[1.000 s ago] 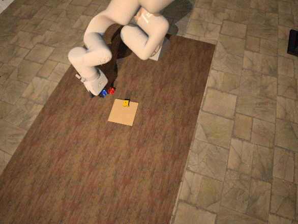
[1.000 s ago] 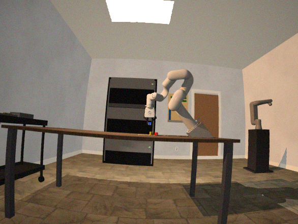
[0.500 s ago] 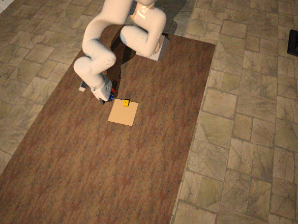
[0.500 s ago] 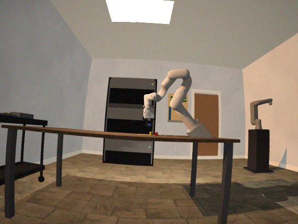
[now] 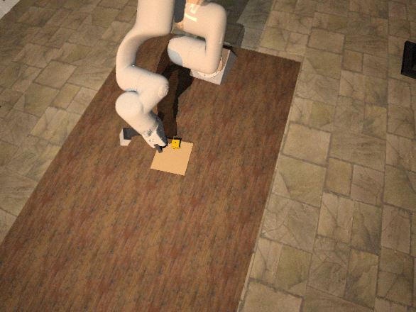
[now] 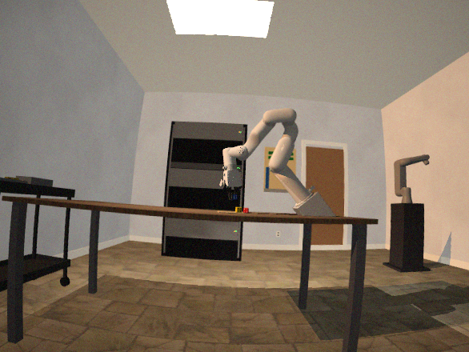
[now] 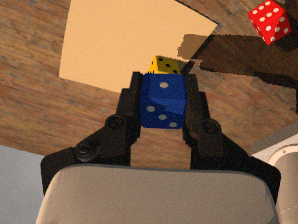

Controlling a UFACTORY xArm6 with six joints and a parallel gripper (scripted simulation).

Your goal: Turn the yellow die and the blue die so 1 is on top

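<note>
Right now my hand is 80 mm above the yellow die, 40 mm past it and 30 mm to the right of it. From my hand the other things lie so: red die: 100 mm to the right, 80 mm below, 70 mm behind; then tan mat: 100 mm below, 30 mm to the left, 10 mm ahead; then blue die: 10 mm below.
</note>
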